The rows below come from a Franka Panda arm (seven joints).
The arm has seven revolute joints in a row. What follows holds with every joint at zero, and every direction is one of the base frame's. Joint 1 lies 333 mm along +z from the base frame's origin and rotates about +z. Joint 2 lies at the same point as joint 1 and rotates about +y. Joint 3 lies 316 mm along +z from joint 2 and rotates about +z. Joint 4 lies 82.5 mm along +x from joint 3 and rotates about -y. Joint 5 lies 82.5 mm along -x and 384 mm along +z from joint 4 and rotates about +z. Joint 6 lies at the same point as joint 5 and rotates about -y. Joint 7 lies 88 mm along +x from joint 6 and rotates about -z. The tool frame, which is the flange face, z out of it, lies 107 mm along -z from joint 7; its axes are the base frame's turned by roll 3.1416, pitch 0 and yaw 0 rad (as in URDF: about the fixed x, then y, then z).
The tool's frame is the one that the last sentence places.
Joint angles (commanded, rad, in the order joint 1, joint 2, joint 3, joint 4, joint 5, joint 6, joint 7), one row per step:
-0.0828 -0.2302 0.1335 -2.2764 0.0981 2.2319 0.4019
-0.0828 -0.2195 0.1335 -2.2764 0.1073 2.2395 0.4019
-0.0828 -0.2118 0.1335 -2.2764 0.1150 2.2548 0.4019
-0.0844 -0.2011 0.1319 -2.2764 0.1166 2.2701 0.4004
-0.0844 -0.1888 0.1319 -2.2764 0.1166 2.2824 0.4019
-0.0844 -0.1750 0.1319 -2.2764 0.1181 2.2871 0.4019
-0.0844 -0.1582 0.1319 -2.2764 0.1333 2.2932 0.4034
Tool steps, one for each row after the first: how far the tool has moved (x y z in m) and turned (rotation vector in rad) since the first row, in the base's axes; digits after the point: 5 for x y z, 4 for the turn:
0.00209 0.00011 -0.00442 0.0090 0.0033 -0.0047
0.00444 0.00012 -0.00658 0.0164 -0.0040 -0.0094
0.00722 -0.00170 -0.01022 0.0186 -0.0087 -0.0130
0.00980 -0.00194 -0.01503 0.0198 -0.0087 -0.0154
0.01181 -0.00208 -0.02142 0.0221 0.0005 -0.0166
0.01418 -0.00196 -0.02918 0.0366 0.0117 -0.0265

